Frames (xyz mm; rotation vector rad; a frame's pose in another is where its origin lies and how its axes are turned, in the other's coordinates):
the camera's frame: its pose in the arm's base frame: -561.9 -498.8 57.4 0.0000 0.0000 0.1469
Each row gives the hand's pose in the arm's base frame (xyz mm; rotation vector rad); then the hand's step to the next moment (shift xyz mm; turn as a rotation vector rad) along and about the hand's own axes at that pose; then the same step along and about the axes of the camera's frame.
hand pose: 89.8 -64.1 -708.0 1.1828 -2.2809 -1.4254
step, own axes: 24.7 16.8 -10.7 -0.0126 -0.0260 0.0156
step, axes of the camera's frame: -22.1 -18.2 13.7 0.0152 0.0117 -0.0266
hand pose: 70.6 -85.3 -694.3 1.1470 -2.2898 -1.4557
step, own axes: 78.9 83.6 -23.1 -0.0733 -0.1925 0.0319
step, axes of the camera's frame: -90.3 -39.9 63.3 0.1330 0.0119 -0.1601
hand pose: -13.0 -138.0 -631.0 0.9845 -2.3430 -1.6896
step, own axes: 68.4 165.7 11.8 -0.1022 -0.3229 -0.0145
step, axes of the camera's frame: -130.8 21.8 121.2 0.2257 -0.0481 -0.2483
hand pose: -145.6 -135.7 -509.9 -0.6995 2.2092 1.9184
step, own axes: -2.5 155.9 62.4 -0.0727 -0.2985 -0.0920
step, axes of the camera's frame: -64.7 84.0 130.2 0.1931 -0.1243 -0.2239
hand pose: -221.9 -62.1 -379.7 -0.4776 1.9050 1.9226
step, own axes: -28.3 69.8 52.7 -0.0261 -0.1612 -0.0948
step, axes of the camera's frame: -1.1 52.4 75.5 0.0850 -0.1094 -0.1283
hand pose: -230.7 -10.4 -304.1 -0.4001 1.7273 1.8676
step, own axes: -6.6 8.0 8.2 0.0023 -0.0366 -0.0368
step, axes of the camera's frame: 2.8 6.3 11.3 0.0086 -0.0367 -0.0357
